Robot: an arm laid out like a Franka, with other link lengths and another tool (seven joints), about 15 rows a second.
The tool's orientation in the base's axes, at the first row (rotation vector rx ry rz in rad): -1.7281 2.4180 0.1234
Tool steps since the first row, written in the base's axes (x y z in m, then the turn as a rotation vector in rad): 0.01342 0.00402 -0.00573 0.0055 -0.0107 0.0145; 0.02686 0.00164 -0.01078 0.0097 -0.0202 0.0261; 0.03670 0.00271 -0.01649 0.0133 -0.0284 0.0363; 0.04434 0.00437 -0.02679 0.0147 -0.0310 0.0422
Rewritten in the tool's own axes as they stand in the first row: -0.00693 -0.01120 0.00746 0.0056 -0.0091 -0.0155; -0.00804 -0.02452 0.01320 0.0110 -0.0165 -0.0281; -0.01109 -0.03330 0.01985 0.0156 -0.0229 -0.0392; -0.01317 -0.03967 0.03091 0.0165 -0.0253 -0.0453
